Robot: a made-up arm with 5 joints. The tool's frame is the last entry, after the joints.
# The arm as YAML. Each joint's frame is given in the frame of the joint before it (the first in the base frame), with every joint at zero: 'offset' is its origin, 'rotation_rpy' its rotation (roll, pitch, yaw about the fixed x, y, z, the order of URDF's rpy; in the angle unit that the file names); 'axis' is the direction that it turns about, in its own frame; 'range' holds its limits. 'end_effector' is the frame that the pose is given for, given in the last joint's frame.
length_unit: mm
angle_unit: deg
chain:
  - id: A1
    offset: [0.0, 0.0, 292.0]
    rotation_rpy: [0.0, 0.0, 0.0]
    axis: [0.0, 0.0, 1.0]
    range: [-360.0, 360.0]
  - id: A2
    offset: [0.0, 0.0, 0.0]
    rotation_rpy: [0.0, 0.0, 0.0]
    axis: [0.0, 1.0, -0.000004]
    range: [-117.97, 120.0]
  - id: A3
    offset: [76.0, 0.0, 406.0]
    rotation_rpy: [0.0, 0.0, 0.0]
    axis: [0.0, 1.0, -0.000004]
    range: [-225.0, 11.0]
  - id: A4
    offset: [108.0, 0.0, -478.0]
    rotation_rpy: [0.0, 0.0, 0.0]
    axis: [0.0, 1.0, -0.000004]
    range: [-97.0, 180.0]
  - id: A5
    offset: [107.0, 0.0, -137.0]
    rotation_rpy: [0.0, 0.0, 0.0]
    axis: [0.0, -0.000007, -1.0]
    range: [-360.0, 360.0]
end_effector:
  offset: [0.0, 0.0, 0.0]
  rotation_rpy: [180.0, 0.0, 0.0]
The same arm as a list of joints. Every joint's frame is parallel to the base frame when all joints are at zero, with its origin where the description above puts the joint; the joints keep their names.
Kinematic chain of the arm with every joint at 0, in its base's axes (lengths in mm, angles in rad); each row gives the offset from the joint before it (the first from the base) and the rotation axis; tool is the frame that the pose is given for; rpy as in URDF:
A1: xyz 0 0 292 axis +z
A2: xyz 0 0 0 axis +y
A3: xyz 76 0 406 axis +y
A4: xyz 108 0 -478 axis +y
A5: xyz 107 0 -137 axis -z
tool: xyz 0 0 0 rpy 3.1416 0 0
Joint limits (rad, base to tool): -6.2832..6.2832 -2.059..2.0944 -3.927..0.192 -1.693..3.1416 -6.2832..6.2832

